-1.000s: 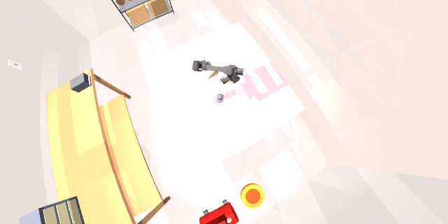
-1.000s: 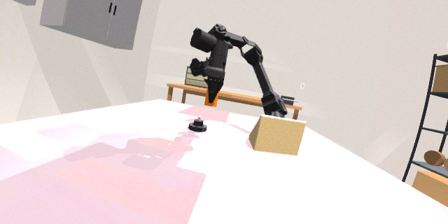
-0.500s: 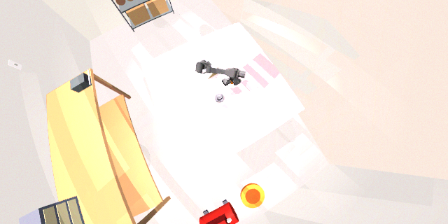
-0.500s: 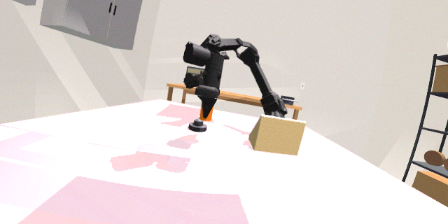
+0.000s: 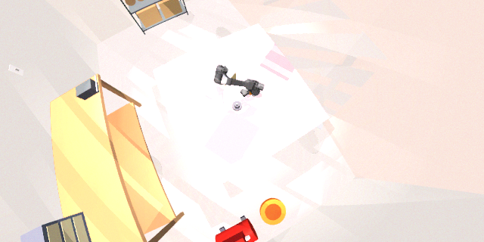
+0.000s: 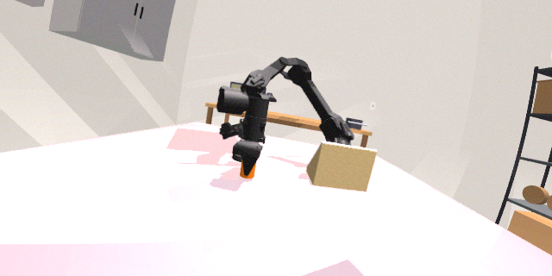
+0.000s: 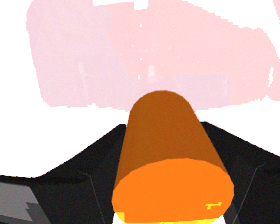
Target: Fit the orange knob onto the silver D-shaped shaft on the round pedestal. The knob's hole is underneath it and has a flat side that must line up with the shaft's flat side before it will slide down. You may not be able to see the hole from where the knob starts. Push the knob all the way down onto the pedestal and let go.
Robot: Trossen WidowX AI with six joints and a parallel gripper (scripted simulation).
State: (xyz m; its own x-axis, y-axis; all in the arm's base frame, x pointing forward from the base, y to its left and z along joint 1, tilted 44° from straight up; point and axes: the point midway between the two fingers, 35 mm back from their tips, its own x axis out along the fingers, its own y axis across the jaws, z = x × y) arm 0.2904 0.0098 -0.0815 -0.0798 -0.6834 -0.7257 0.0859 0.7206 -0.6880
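Right now my gripper tip is 30 mm below the orange knob. Round my gripper tip: dark round pedestal: 30 mm ahead, 170 mm to the right, 10 mm above.
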